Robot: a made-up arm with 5 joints.
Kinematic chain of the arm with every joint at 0, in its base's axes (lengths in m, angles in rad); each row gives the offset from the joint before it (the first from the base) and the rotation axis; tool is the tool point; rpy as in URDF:
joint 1: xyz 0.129 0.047 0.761 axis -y
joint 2: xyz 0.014 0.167 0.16 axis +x
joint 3: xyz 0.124 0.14 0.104 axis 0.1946 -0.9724 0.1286
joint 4: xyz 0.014 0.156 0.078 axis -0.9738 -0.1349 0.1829
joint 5: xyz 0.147 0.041 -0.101 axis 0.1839 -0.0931 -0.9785
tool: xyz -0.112 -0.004 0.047 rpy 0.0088 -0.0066 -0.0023
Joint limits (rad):
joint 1: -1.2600..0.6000
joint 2: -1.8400..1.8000
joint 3: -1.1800..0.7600
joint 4: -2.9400..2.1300
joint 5: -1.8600..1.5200
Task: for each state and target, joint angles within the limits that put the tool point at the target. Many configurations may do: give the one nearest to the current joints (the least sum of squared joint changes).
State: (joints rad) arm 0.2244 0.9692 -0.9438 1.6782 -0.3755
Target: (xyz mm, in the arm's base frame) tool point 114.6 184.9 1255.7
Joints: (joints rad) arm 0.5446 1.3542 -0.7867 1.6760 -0.3236
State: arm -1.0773 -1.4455 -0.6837 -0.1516 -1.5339
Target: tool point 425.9 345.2 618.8
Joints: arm -0.3167 -1.2284 -0.5203 0.0077 -1.7956
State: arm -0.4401 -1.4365 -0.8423 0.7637 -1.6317
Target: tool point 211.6 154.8 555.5
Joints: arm -0.9122 -1.8160 -1.1800 -0.1297 -1.0531
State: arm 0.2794 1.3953 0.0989 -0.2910 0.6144
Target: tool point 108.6 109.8 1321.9
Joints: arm 0.3681 1.4783 0.0910 -0.0715 0.2286
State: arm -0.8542 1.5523 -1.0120 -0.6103 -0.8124
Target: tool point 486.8 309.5 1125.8
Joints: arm -0.3578 1.1294 -0.9382 -0.7926 -0.3496
